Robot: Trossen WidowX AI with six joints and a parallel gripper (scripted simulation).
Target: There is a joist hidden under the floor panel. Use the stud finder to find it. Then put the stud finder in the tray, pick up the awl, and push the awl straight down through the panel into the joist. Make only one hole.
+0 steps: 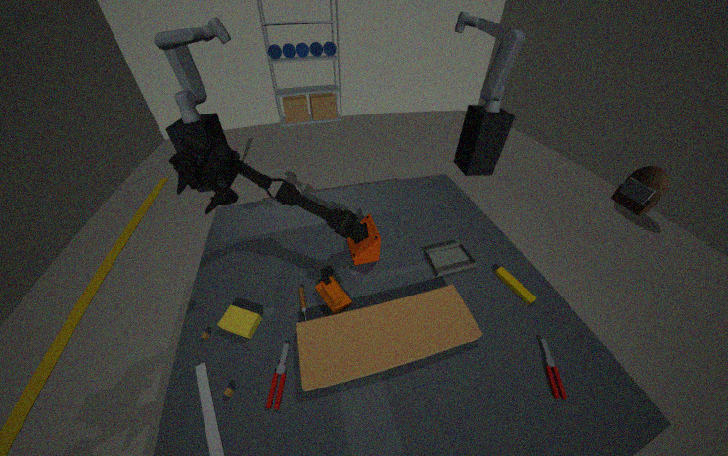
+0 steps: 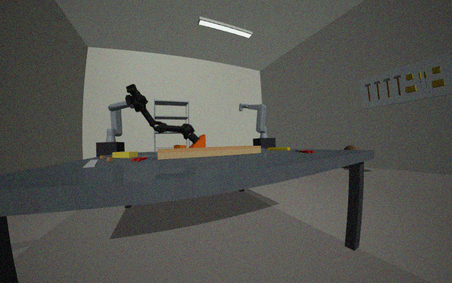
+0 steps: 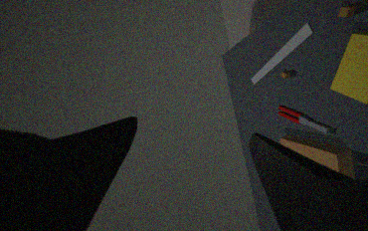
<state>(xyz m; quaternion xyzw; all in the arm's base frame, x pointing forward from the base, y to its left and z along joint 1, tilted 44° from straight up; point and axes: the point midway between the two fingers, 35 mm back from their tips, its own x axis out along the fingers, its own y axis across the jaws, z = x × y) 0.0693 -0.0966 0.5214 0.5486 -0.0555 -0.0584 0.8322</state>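
My gripper tip is now 330 mm above the orange stud finder, 310 mm to the right of it and 50 mm short of it. Round my gripper tip: yellow block (360 mm below, 140 mm ahead, 20 mm to the left); then awl (360 mm below, 220 mm to the left, 100 mm ahead); then indicator window (310 mm below, 300 mm to the left, 40 mm ahead).
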